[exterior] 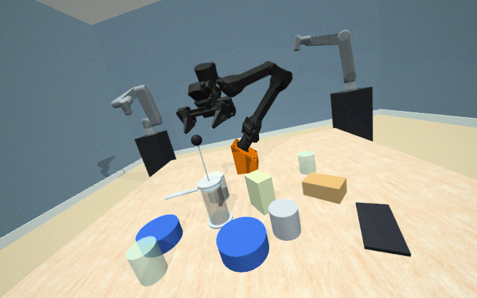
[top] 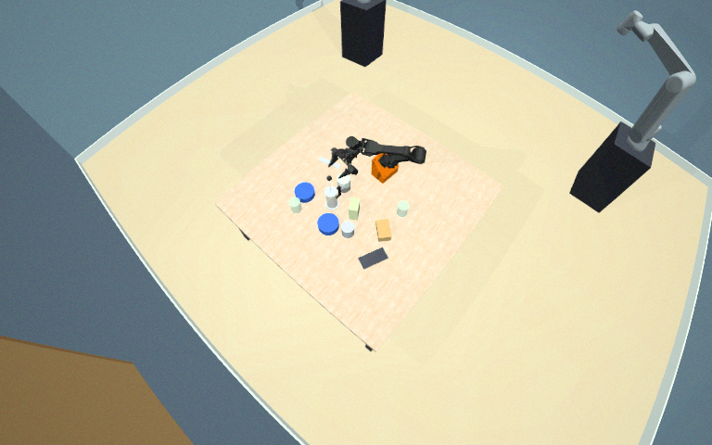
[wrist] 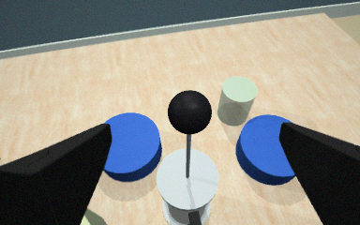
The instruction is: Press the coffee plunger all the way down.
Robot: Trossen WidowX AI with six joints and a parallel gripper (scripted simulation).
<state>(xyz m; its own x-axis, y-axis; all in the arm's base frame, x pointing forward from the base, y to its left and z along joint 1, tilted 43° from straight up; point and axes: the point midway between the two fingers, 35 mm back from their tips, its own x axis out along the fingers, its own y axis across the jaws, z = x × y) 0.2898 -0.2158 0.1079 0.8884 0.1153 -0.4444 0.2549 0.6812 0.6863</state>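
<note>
Right now my gripper tip is 16 cm above the coffee press and 1 cm short of it. From my gripper tip the other things lie so: dark flat plate (39 cm to the left, 28 cm below, 15 cm ahead); then grey cylinder (25 cm below, 18 cm to the left, 11 cm ahead); then tan block (34 cm to the left, 26 cm below, 1 cm behind).
</note>
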